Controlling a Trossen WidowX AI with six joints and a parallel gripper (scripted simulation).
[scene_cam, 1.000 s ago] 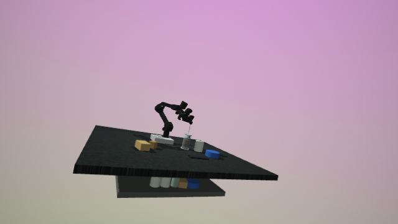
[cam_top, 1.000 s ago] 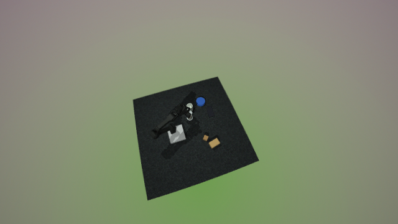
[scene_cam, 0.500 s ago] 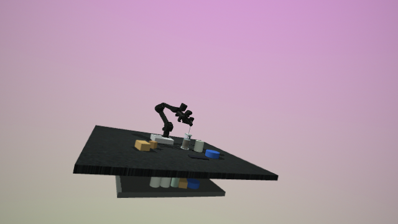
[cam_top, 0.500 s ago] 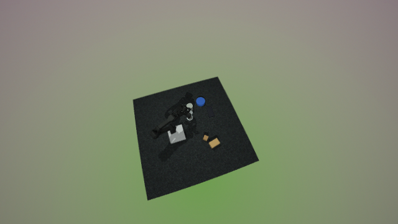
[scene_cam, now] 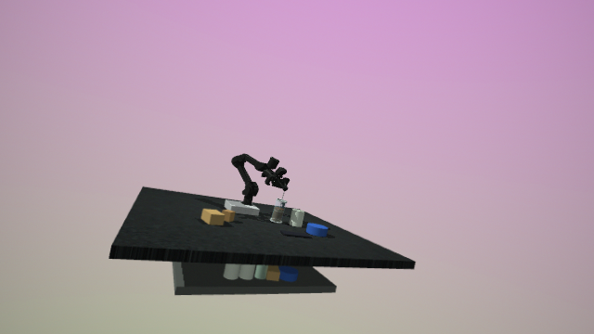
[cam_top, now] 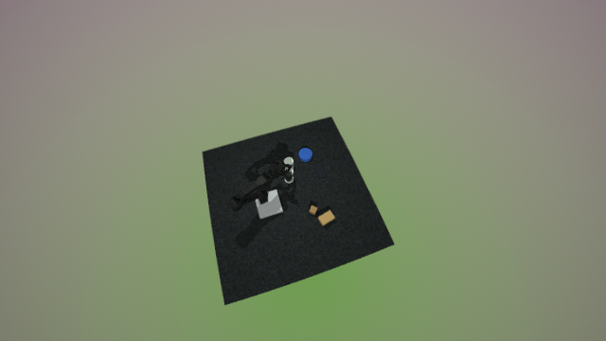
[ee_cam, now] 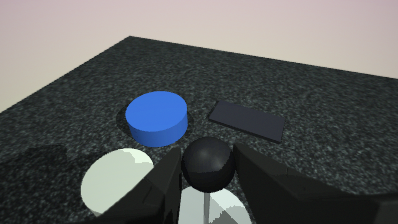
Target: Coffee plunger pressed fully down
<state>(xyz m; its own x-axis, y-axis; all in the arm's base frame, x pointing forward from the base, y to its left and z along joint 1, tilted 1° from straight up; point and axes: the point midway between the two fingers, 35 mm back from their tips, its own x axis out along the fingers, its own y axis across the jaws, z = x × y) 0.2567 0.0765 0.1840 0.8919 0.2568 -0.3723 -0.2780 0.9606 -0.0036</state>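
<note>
Now: gripper tip 3 cm past the coffee press, 1 cm to the right of it and 10 cm above it. From my gripper tip the other things lie so: flat dark slab 25 cm ahead, 5 cm to the right, 21 cm below; then shelf 4 cm behind, 8 cm to the right, 53 cm below.
</note>
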